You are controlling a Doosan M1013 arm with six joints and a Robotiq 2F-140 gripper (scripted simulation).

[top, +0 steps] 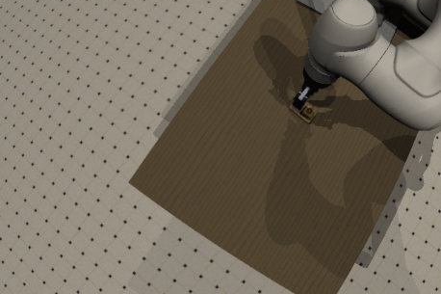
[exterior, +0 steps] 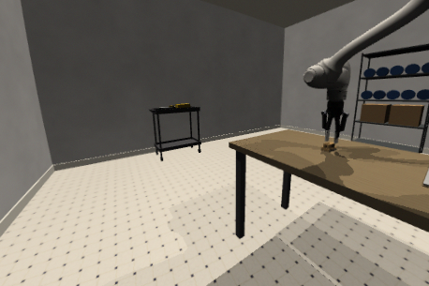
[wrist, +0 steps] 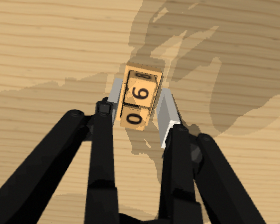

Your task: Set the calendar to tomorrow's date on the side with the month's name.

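The wooden calendar tray lies 2 cm to the left of my hand and 7 cm below it.
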